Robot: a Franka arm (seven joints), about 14 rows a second.
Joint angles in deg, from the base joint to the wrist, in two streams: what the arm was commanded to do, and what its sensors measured. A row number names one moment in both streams.
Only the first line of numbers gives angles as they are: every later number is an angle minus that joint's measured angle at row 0.
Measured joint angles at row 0:
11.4 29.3 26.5 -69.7 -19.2 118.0 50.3
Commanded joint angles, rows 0 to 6:
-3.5 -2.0 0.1 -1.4 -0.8 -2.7 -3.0
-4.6 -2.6 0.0 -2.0 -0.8 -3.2 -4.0
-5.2 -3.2 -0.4 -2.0 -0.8 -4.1 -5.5
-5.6 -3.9 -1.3 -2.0 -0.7 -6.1 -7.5
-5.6 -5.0 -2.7 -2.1 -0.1 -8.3 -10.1
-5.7 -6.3 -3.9 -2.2 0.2 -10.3 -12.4
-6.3 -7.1 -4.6 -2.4 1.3 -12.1 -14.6
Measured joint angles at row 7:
-5.2 -3.6 -3.4 -0.1 0.1 -9.2 -10.4
